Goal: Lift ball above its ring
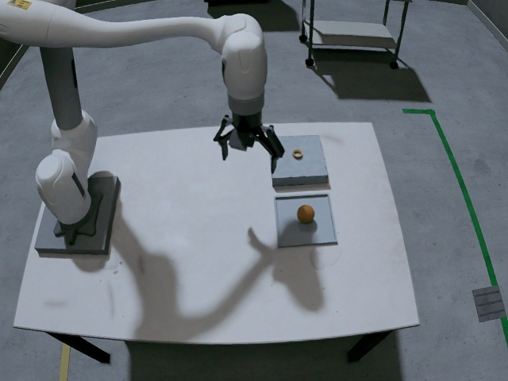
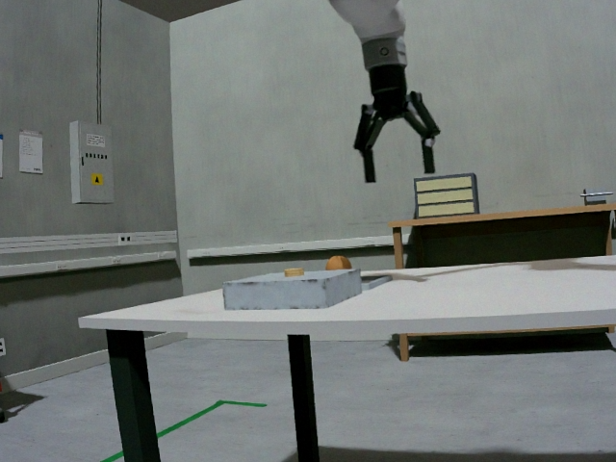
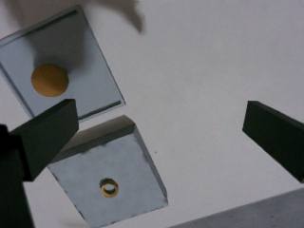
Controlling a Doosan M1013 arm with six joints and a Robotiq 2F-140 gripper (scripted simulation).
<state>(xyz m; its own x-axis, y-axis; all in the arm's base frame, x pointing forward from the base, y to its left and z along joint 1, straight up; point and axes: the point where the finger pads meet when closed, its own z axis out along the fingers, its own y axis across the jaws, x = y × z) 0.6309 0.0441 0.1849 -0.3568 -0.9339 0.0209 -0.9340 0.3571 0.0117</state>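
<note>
The ball is 19 cm below my hand, 17 cm ahead of it and 7 cm to the right of it. Also, from my hand: grey block 19 cm below, 17 cm to the left, 16 cm ahead; then plate 22 cm below, 17 cm ahead, 7 cm to the right.
</note>
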